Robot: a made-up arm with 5 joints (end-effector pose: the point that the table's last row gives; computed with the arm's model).
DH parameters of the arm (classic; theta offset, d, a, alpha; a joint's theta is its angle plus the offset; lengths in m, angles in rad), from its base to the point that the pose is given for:
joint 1: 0 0.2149 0 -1.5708
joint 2: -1.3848 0 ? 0
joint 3: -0.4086 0 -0.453 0
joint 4: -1.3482 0 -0.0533 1.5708
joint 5: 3.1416 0.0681 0 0
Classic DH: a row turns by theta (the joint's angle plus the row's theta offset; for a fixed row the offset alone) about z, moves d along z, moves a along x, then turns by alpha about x.
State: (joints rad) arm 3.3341 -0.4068 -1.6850 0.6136 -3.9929
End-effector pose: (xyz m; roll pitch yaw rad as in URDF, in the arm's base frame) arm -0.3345 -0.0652 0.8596 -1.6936 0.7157 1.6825
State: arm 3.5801 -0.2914 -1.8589 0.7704 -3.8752
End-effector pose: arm -0.3264 -0.1531 0.8768 -1.8518 0.8173 1.8018
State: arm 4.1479 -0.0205 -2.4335 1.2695 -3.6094
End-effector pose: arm -0.1795 -0.2834 0.9379 -2.3047 0.9734 1.9363
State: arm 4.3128 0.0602 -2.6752 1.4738 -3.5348
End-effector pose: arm -0.1138 -0.2694 0.9567 -2.4451 0.9968 1.9546
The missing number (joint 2, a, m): 0.2985
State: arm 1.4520 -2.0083 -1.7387 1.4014 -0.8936
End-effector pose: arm -0.0725 -0.6071 0.5327 0.6723 -0.4642 -2.7480
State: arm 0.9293 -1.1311 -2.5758 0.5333 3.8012
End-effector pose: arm -0.3701 -0.4956 0.7756 -0.0196 -0.0253 1.5892
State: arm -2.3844 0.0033 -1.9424 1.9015 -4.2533
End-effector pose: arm -0.3548 -0.3353 0.6944 -3.1079 0.0167 1.8692
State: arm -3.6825 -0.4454 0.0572 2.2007 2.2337
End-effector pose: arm -0.0895 0.0537 0.0969 1.2677 -0.6404 1.2146
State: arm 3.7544 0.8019 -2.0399 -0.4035 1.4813
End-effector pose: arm -0.6247 -0.4392 0.3874 -1.4998 -0.0893 2.1773
